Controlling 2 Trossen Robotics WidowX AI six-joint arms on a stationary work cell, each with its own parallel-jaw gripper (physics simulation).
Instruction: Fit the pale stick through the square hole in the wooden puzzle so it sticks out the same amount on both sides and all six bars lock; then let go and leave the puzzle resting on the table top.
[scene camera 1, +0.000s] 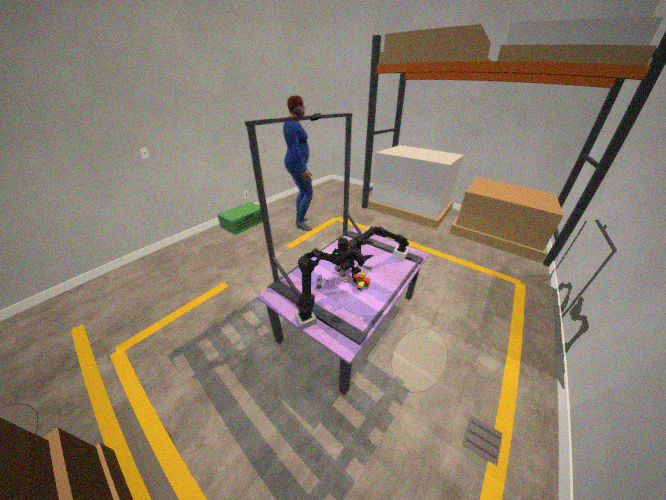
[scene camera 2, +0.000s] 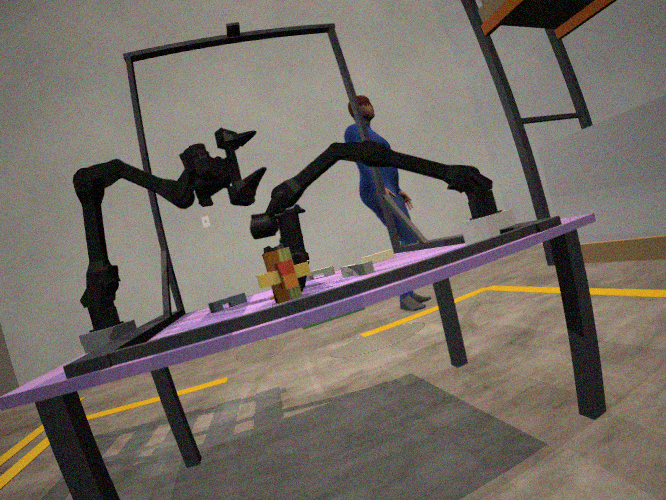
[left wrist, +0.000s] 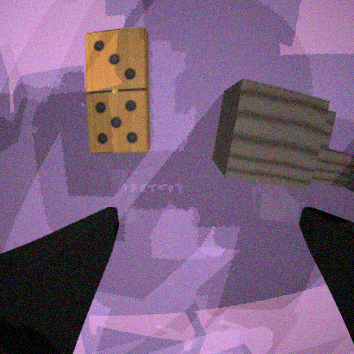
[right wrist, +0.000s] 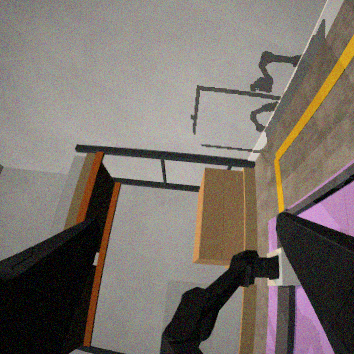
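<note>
The wooden puzzle, of orange, brown, red and yellow bars, stands upright on the purple table top near its front edge; yellow bar ends stick out at its sides. A pale flat piece lies farther back on the right; I cannot tell whether it is the pale stick. My left gripper is open and empty, pointing down over the table, behind the puzzle in scene camera 2 and partly hidden by it. My right gripper is open and empty, high above the table. The puzzle does not show in the left wrist view.
A domino and a dark striped notched block lie ahead of the left fingers. Grey notched blocks lie on both sides of the puzzle. A dark frame rises at the table's rear. A person stands behind it.
</note>
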